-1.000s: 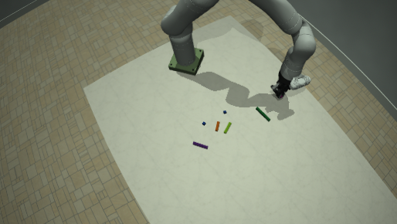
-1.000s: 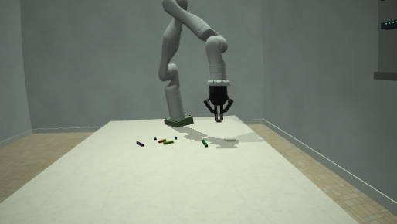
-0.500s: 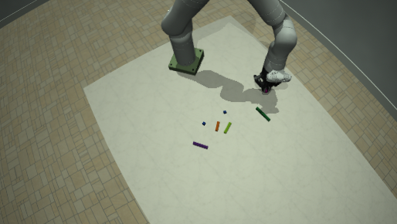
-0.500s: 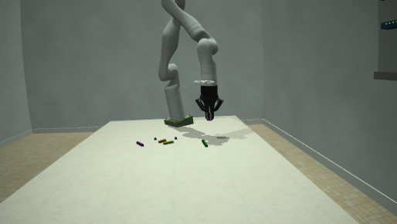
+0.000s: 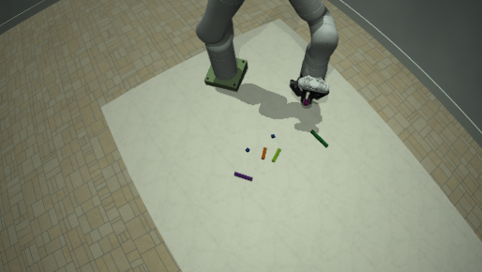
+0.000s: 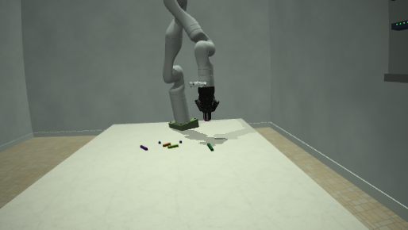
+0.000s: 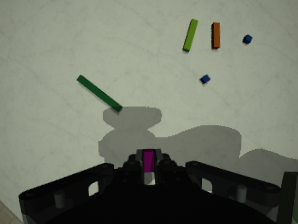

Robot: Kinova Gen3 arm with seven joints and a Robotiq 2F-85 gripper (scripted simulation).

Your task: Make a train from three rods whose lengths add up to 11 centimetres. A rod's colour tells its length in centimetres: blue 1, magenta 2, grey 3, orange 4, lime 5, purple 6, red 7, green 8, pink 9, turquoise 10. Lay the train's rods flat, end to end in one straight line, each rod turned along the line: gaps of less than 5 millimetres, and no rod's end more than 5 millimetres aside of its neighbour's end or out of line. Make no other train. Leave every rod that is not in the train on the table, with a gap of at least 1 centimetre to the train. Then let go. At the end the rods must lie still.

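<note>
Right now the magenta rod is 1 cm below my hand. The rest, counted from my hand: lime rod: 8 cm ahead, 15 cm to the right, 11 cm below; then green rod: 10 cm ahead, 1 cm to the left, 11 cm below; then orange rod: 6 cm ahead, 19 cm to the right, 11 cm below.
</note>
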